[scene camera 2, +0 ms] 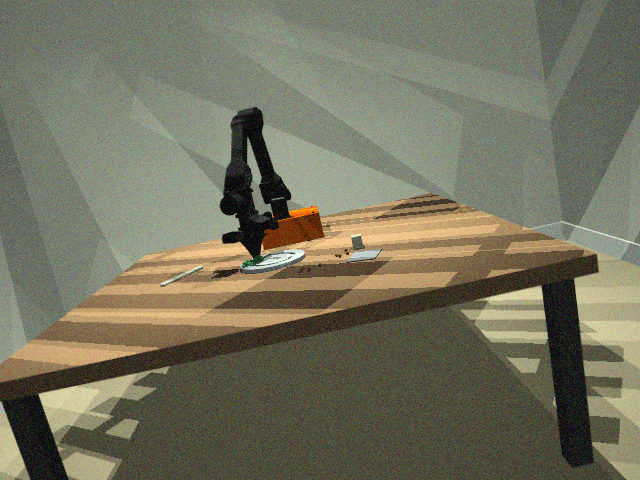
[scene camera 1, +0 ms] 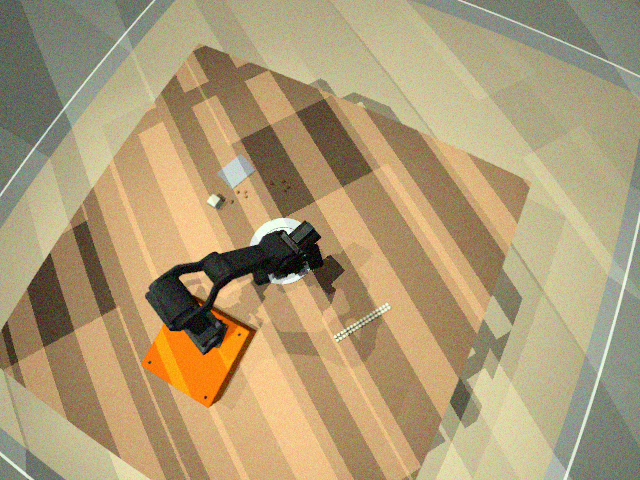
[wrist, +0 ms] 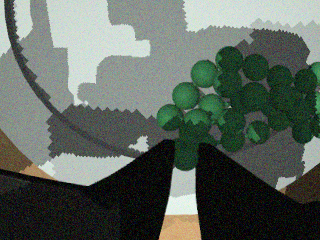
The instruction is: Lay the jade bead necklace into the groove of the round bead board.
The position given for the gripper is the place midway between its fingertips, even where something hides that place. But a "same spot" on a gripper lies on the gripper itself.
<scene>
gripper: scene camera 2; scene camera 1 291, 269; wrist
same spot on gripper: point(scene camera 2: 252, 243) = point(wrist: 273, 210)
</scene>
